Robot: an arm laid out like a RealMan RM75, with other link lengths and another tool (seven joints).
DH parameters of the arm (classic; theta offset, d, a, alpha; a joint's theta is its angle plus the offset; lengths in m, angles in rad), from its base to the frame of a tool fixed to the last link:
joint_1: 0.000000 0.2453 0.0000 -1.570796
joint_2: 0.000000 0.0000 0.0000 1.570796
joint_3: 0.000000 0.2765 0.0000 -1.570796
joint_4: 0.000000 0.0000 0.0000 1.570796
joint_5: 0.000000 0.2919 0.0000 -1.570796
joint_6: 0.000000 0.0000 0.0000 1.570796
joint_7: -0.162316 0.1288 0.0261 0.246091
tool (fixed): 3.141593 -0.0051 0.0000 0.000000
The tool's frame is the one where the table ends.
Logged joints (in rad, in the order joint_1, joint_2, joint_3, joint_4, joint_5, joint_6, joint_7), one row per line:
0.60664 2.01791 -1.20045 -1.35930 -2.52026 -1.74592 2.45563
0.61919 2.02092 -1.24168 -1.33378 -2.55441 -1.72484 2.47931
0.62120 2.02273 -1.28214 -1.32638 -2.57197 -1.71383 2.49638
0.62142 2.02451 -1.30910 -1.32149 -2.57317 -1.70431 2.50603
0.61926 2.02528 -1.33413 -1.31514 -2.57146 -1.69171 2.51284
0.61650 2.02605 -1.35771 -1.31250 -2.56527 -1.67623 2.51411
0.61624 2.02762 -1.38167 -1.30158 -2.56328 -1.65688 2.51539
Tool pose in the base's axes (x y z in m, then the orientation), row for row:
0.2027 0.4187 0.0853 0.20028 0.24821 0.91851 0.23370
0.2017 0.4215 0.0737 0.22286 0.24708 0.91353 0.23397
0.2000 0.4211 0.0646 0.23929 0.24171 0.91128 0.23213
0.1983 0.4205 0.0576 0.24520 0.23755 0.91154 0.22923
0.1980 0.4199 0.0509 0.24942 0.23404 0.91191 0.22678
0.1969 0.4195 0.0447 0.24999 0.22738 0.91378 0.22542
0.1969 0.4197 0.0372 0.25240 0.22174 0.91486 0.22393
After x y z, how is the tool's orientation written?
As a quaternion, w x y z.
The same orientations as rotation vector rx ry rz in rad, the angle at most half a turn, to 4 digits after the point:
0.6937 2.5672 0.6532
0.6823 2.5228 0.6461
0.6618 2.4950 0.6355
0.6484 2.4880 0.6257
0.6374 2.4836 0.6176
0.6191 2.4879 0.6138
0.6030 2.4878 0.6089

